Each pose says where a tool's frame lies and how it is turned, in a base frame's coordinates. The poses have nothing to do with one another.
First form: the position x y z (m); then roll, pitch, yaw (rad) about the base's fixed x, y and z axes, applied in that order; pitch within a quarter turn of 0, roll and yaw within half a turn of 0.
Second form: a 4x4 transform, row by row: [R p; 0 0 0 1], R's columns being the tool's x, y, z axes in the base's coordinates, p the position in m. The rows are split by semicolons. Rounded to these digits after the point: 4 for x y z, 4 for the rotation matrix.
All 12 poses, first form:
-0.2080 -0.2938 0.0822 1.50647 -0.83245 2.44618
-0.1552 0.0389 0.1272 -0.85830 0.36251 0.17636
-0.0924 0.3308 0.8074 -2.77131 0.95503 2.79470
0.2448 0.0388 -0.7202 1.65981 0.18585 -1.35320
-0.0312 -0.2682 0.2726 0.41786 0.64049 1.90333
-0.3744 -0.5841 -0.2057 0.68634 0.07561 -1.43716
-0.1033 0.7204 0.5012 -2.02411 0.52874 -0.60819
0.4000 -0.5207 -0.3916 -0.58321 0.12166 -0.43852
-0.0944 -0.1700 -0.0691 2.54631 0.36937 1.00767
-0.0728 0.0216 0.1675 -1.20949 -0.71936 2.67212
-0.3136 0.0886 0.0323 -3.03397 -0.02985 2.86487
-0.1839 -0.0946 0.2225 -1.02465 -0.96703 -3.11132
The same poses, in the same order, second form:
-0.5168 0.5255 0.6759 -0.2080; 0.4312 -0.5222 0.7357 -0.2938; 0.7396 0.6717 0.0433 0.0822; 0 0 0 1
0.9205 -0.3789 0.0955 -0.1552; 0.1640 0.5965 0.7857 0.0389; -0.3546 -0.7076 0.6112 0.1272; 0 0 0 1
-0.5432 0.5948 0.5926 -0.0924; 0.1964 0.7763 -0.5990 0.3308; -0.8163 -0.2090 -0.5384 0.8074; 0 0 0 1
0.2122 -0.0471 -0.9761 0.2448; -0.9596 -0.1989 -0.1990 0.0388; -0.1848 0.9789 -0.0874 -0.7202; 0 0 0 1
-0.2617 -0.9431 0.2053 -0.0312; 0.7579 -0.0691 0.6487 -0.2682; -0.5976 0.3254 0.7328 0.2726; 0 0 0 1
0.1329 0.7731 -0.6203 -0.3744; -0.9883 0.0556 -0.1423 -0.5841; -0.0755 0.6319 0.7714 -0.2057; 0 0 0 1
0.7086 -0.6224 0.3324 -0.1033; -0.4934 -0.1003 0.8640 0.7204; -0.5044 -0.7762 -0.3781 0.5012; 0 0 0 1
0.8987 0.2939 0.3255 0.4000; -0.4215 0.7841 0.4556 -0.5207; -0.1214 -0.5466 0.8285 -0.3916; 0 0 0 1
0.4978 0.8082 0.3146 -0.0944; 0.7886 -0.2708 -0.5521 -0.1700; -0.3610 0.5229 -0.7721 -0.0691; 0 0 0 1
-0.6708 -0.7096 -0.2155 -0.0728; 0.3403 -0.0364 -0.9396 0.0216; 0.6589 -0.7037 0.2659 0.1675; 0 0 0 1
-0.9615 0.2685 -0.0579 -0.3136; 0.2731 0.9573 -0.0952 0.0886; 0.0298 -0.1074 -0.9938 0.0323; 0 0 0 1
-0.5675 -0.6874 0.4532 -0.1839; -0.0172 -0.5405 -0.8412 -0.0946; 0.8232 -0.4852 0.2949 0.2225; 0 0 0 1

